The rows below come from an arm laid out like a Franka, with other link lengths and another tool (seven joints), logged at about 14 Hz.
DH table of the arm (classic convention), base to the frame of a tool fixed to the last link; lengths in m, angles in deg. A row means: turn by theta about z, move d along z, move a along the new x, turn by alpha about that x. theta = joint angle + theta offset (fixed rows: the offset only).
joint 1: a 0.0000  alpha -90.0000  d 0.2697  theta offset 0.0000
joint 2: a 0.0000  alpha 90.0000  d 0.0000  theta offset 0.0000
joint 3: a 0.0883  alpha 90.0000  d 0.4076  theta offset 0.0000
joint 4: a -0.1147  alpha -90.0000  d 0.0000  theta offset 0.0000
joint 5: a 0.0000  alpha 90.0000  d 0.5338  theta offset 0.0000
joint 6: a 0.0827  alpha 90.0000  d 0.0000  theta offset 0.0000
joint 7: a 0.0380  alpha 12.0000  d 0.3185  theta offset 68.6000
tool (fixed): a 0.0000  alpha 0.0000  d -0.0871  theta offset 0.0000
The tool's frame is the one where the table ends.
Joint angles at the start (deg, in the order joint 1, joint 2, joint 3, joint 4, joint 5, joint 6, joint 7):
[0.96, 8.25, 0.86, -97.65, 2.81, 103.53, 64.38]
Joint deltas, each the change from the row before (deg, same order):
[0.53, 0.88, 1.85, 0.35, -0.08, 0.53, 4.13]
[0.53, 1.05, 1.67, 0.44, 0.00, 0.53, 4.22]
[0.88, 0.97, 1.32, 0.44, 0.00, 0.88, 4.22]
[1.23, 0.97, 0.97, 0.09, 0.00, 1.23, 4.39]
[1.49, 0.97, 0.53, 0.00, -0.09, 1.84, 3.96]
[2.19, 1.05, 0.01, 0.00, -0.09, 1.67, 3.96]
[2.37, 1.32, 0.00, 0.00, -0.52, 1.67, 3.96]
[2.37, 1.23, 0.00, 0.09, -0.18, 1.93, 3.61]
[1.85, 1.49, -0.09, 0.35, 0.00, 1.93, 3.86]
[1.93, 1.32, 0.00, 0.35, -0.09, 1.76, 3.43]
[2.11, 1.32, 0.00, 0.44, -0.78, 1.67, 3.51]
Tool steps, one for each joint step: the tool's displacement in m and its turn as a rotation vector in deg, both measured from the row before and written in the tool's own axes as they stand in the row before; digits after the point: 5 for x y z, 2 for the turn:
[-0.02587, 0.01988, 0.00440, -0.17, 0.36, 1.74]
[-0.02389, 0.01999, 0.00561, -0.31, 0.41, 2.03]
[-0.02368, 0.02095, 0.00431, -0.05, 0.11, 2.10]
[-0.02210, 0.02374, 0.00742, -0.06, 0.17, 2.28]
[-0.02089, 0.02230, 0.00840, 0.28, -0.27, 2.10]
[-0.01979, 0.02702, 0.00924, 0.18, -0.05, 1.86]
[-0.01817, 0.02993, 0.01270, 0.39, 0.25, 1.48]
[-0.01789, 0.03174, 0.00994, 0.19, -0.34, 1.35]
[-0.01592, 0.02561, 0.01186, -0.02, -0.23, 2.29]
[-0.01337, 0.02852, 0.00943, -0.03, -0.34, 1.66]
[-0.01152, 0.02996, 0.00886, 0.50, -0.37, 1.22]

